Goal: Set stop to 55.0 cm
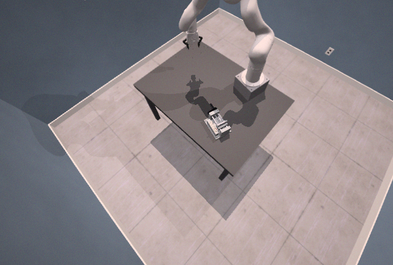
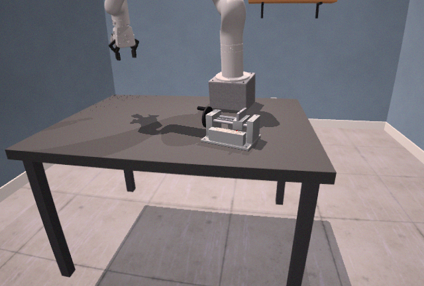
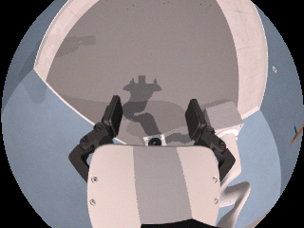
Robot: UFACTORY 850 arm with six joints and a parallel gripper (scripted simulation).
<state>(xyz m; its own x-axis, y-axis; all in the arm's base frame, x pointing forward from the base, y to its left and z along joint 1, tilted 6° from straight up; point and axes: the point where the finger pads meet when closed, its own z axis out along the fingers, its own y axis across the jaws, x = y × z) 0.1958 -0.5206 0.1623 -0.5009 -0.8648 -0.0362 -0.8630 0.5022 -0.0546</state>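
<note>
Now: the dark handle 22 cm ahead of my hand, 46 cm to the left of it and 19 cm below it. From my hand the other things lie so: black handwheel: 22 cm ahead, 48 cm to the left, 20 cm below; then grey stop fixture: 28 cm ahead, 63 cm to the left, 21 cm below.
</note>
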